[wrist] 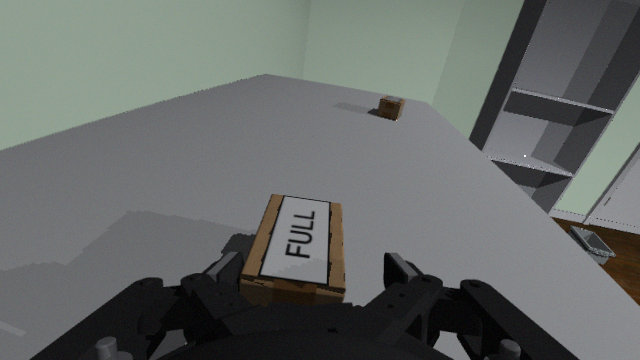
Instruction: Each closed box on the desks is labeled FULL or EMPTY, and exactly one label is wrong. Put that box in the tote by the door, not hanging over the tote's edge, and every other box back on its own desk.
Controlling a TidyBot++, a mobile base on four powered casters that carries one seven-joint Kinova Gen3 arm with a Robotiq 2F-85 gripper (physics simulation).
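Places are measured from the arm's base along level axes (x ahead, y left, z up), in metres.
Where they show: gripper, between the fingertips: (313, 268).
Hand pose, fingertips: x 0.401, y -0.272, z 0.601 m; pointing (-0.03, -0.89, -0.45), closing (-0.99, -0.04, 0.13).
Each offset is from my fingertips to the top centre of the thing. Level surfaces: height alone.
A brown cardboard box @[0.011 m ahead, 0.028 m right, 0.003 m up] (302, 242) with a white label reading FULL stands on the grey desk @[0.047 m down] (200, 150), low in the middle of the wrist view. My gripper (313, 268) is open, with its fingers apart on either side of the box's near end. The box is nearer to the left finger than to the right one, where a gap shows. The gripper's body hides the box's lower near part. A second brown box @[0.199 m back, 0.654 m right, 0.003 m up] (391, 108) stands at the desk's far end; its label is too small to read. A grey open container (592, 244), perhaps the tote, is on the floor at the right.
A tall grey shelf unit (500, 80) stands beyond the desk's right edge. A white door (620, 200) shows at the far right, over a brown wooden floor @[0.997 m down] (622, 250). A pale green wall (125, 60) runs along the desk's left side.
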